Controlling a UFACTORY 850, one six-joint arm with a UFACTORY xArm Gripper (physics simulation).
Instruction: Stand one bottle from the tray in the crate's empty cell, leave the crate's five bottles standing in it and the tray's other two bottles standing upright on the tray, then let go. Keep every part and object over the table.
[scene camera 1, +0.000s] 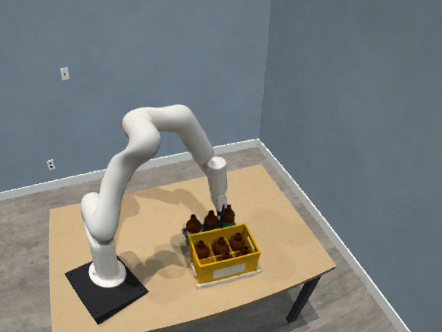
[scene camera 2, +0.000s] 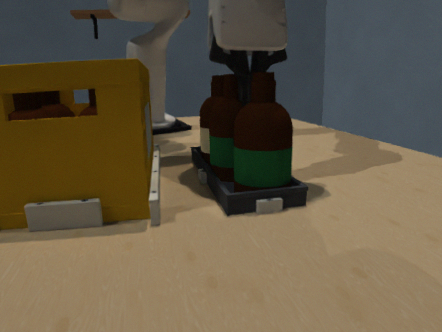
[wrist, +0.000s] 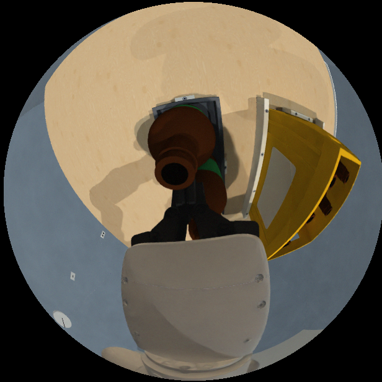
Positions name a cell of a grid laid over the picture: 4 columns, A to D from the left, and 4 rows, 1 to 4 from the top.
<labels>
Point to my gripper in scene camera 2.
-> C2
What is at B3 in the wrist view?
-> My gripper.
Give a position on a cream-labelled bottle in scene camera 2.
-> B1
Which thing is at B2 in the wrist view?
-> A green-labelled bottle.
</labels>
